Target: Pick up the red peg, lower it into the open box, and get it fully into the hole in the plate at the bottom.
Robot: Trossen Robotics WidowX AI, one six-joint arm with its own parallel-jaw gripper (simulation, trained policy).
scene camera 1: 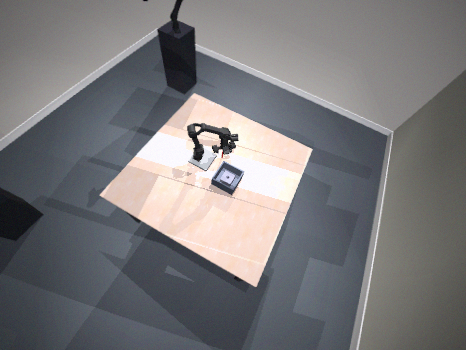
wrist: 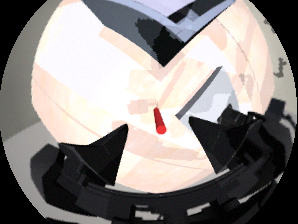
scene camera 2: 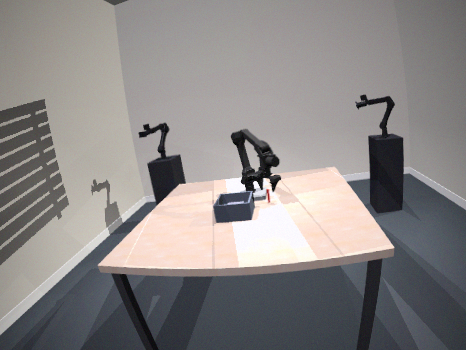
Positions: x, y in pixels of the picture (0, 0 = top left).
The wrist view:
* my gripper: 158, 123
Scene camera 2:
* dark grey box: 224, 212
